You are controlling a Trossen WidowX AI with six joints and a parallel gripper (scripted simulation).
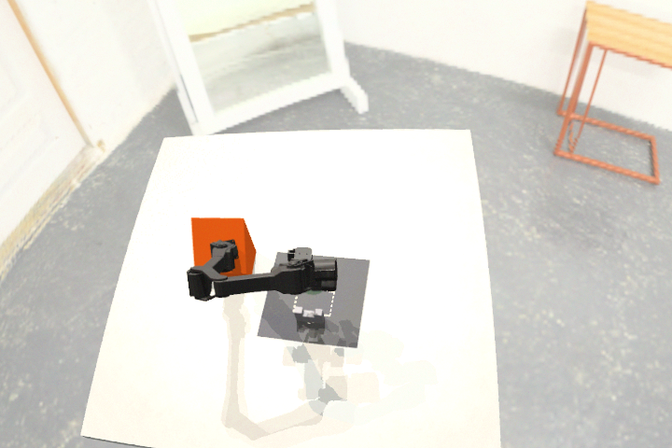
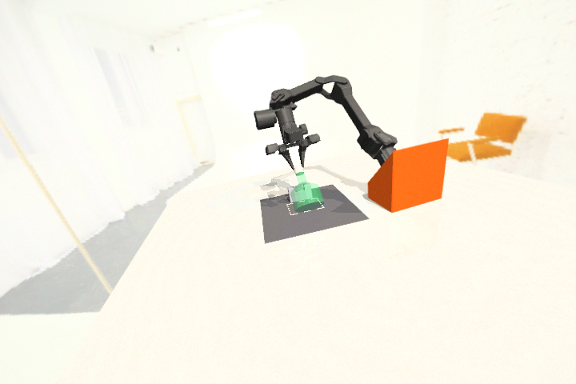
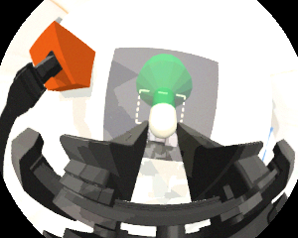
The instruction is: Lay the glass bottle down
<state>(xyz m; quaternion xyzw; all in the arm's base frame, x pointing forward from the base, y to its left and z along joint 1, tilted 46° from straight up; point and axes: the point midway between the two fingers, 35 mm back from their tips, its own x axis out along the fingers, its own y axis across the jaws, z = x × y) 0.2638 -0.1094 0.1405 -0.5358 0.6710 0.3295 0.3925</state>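
The green glass bottle lies 40 mm below my gripper tip, 30 mm to the left of it and 10 mm ahead of it. Also, from my gripper tip: dark grey mat (140 mm below, 30 mm to the left, 10 mm ahead).
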